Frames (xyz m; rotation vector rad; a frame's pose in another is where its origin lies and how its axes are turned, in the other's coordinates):
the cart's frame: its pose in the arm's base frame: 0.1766 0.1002 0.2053 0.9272 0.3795 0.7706
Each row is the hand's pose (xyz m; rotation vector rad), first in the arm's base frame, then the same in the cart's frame.
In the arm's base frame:
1: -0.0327 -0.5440 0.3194 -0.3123 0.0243 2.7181
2: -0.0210 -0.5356 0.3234 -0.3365 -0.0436 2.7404
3: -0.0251 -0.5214 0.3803 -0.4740 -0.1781 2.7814
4: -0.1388 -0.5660 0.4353 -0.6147 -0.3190 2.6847
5: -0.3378 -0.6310 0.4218 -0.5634 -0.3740 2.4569
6: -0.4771 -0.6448 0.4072 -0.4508 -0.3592 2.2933
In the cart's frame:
1: -0.6123 -0.0513 0.3070 -0.8517 1.0636 1.6914
2: -0.5981 -0.0499 0.3115 -0.8829 1.0375 1.7409
3: -0.5890 0.0041 0.3328 -1.0054 1.0219 1.8402
4: -0.6974 0.0819 0.3212 -1.1892 0.9393 1.8221
5: -0.8803 0.1321 0.2317 -1.2636 0.7675 1.6358
6: -0.9853 0.1745 0.1480 -1.2340 0.6498 1.4755

